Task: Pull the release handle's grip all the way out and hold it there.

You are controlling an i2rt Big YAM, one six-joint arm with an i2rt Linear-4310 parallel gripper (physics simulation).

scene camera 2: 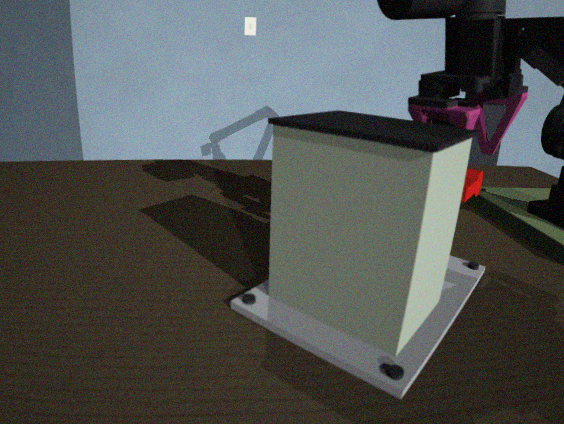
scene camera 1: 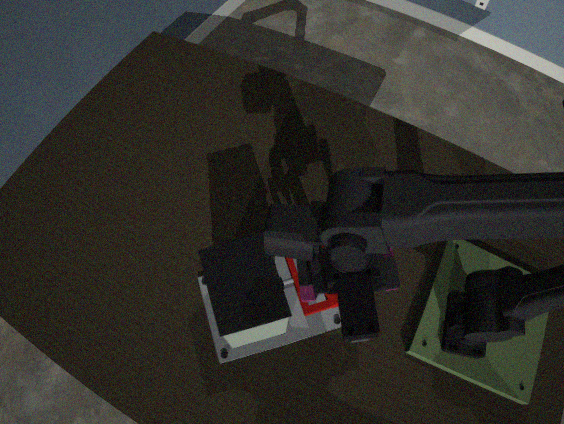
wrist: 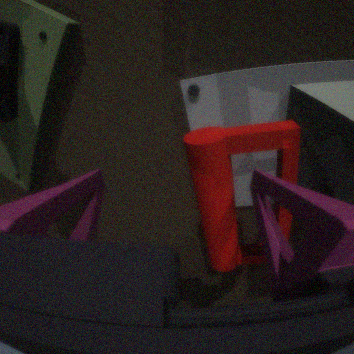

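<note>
The red release handle (scene camera 1: 320, 305) (scene camera 2: 472, 185) is a rectangular loop in front of a pale box with a dark top (scene camera 1: 244, 287) (scene camera 2: 345, 220) (wrist: 327, 145). Its thick round grip (wrist: 215, 200) is on the side away from the box. A short light rod (scene camera 1: 288, 282) shows between box and handle. My gripper (scene camera 1: 351, 282) (scene camera 2: 465, 120) (wrist: 176, 177) is open and empty, with magenta fingers. In scene camera 2 the visible fingertip is above the handle. In the wrist view the right fingertip overlaps the loop's opening and the left one is well outside the grip. The arm hides part of the handle in scene camera 1.
The box stands on a grey base plate (scene camera 1: 310, 322) (scene camera 2: 320, 340) (wrist: 202, 112) with dark bolts at its corners. A green tray-like base (scene camera 1: 500, 372) (scene camera 2: 542, 220) (wrist: 52, 60) with dark arm parts over it is on the handle's outer side. All stand on a dark brown table (scene camera 1: 125, 175) (scene camera 2: 125, 300).
</note>
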